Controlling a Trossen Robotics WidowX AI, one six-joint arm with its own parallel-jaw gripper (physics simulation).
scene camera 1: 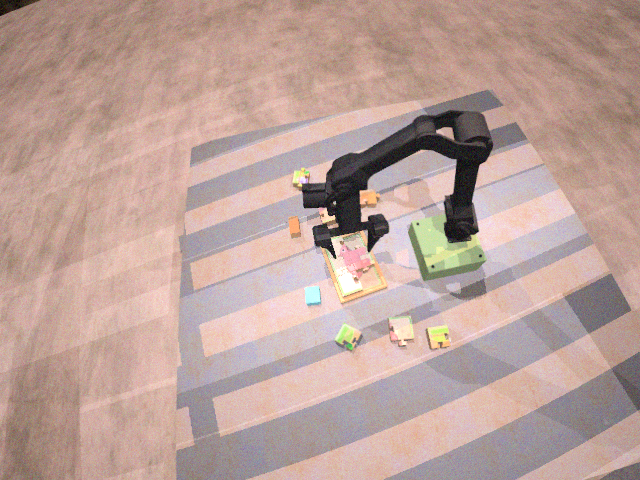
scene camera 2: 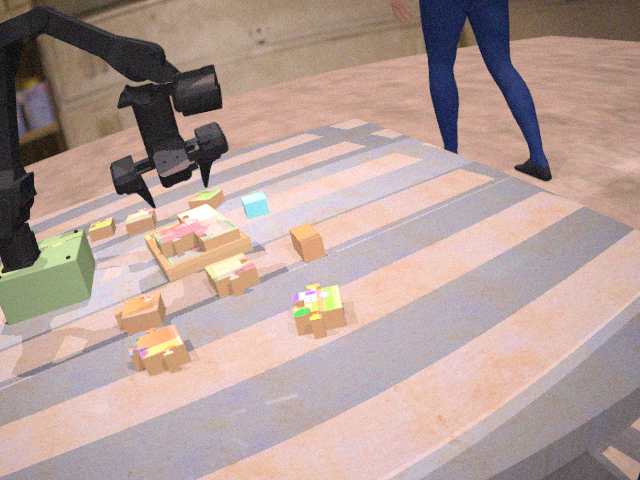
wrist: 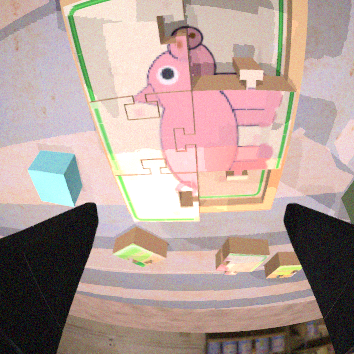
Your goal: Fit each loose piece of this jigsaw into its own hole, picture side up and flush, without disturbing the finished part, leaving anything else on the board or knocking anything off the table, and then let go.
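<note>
The wooden jigsaw board (scene camera 1: 363,296) (scene camera 2: 206,262) (wrist: 296,50) holds a finished part with a pink animal (scene camera 1: 354,258) (wrist: 215,127). In the wrist view two holes show at its right side, at the top and bottom corners. One loose cream-and-pink piece (scene camera 1: 401,328) (scene camera 2: 141,222) (wrist: 245,261) lies apart from the board, picture up. Another cream-and-pink piece (scene camera 1: 326,215) (scene camera 2: 232,272) lies by the opposite end, picture up, partly hidden by the arm in scene camera 1. My gripper (scene camera 1: 352,254) (scene camera 2: 180,196) (wrist: 194,214) is open and empty, above the board.
A cyan block (scene camera 1: 312,295) (scene camera 2: 255,205) (wrist: 52,175) and an orange block (scene camera 1: 294,226) (scene camera 2: 307,241) stand beside the board. Green-yellow pieces (scene camera 1: 348,335) (scene camera 1: 438,336), a purple-green piece (scene camera 2: 317,304) and orange pieces (scene camera 2: 142,311) (scene camera 2: 160,345) lie around. The arm's green base (scene camera 1: 444,253) stands nearby.
</note>
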